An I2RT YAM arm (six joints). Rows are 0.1 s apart.
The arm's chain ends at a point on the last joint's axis. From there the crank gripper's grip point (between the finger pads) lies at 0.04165 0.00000 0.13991 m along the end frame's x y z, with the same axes.
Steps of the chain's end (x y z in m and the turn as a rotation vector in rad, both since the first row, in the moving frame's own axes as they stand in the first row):
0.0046 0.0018 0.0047 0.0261 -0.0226 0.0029
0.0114 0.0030 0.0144 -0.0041 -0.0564 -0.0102
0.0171 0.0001 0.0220 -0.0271 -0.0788 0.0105
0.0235 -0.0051 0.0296 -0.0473 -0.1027 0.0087
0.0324 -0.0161 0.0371 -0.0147 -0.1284 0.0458
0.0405 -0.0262 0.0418 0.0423 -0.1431 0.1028
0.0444 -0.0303 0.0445 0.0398 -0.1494 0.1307
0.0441 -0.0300 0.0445 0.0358 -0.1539 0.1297
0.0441 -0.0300 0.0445 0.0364 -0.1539 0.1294
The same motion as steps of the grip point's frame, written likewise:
0.0014 -0.0017 0.0056 0.0261 -0.0226 0.0029
0.0034 0.0032 0.0165 -0.0041 -0.0564 -0.0102
0.0059 0.0043 0.0248 -0.0271 -0.0788 0.0105
0.0089 0.0019 0.0330 -0.0473 -0.1027 0.0087
0.0141 -0.0125 0.0413 -0.0147 -0.1284 0.0458
0.0202 -0.0290 0.0463 0.0423 -0.1431 0.1028
0.0232 -0.0319 0.0491 0.0398 -0.1494 0.1307
0.0222 -0.0311 0.0492 0.0358 -0.1539 0.1297
0.0222 -0.0312 0.0492 0.0364 -0.1539 0.1294

